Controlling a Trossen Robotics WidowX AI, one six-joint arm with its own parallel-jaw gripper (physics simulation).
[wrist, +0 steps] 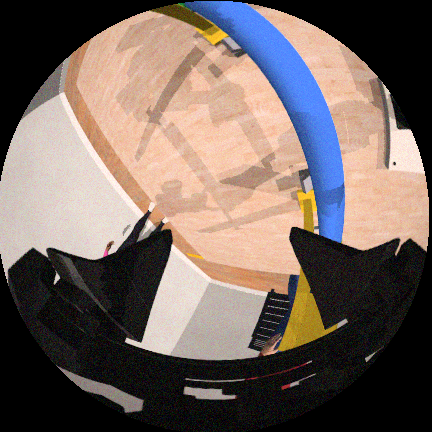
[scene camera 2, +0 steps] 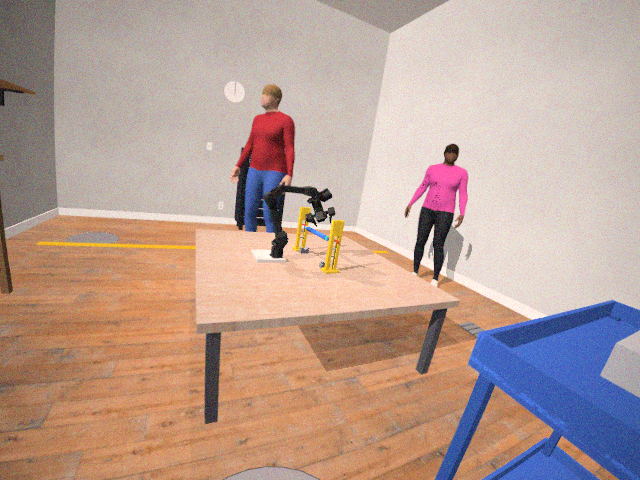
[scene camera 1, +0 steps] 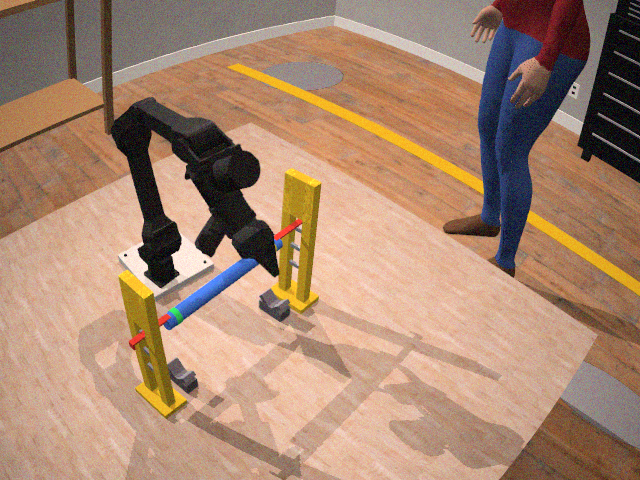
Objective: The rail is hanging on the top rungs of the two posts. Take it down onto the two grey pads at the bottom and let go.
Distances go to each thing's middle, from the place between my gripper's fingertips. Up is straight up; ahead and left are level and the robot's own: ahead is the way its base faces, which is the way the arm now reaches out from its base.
My hand is 7 cm past the blue rail (wrist: 285, 70), 4 cm to the left of it and 5 cm above it.
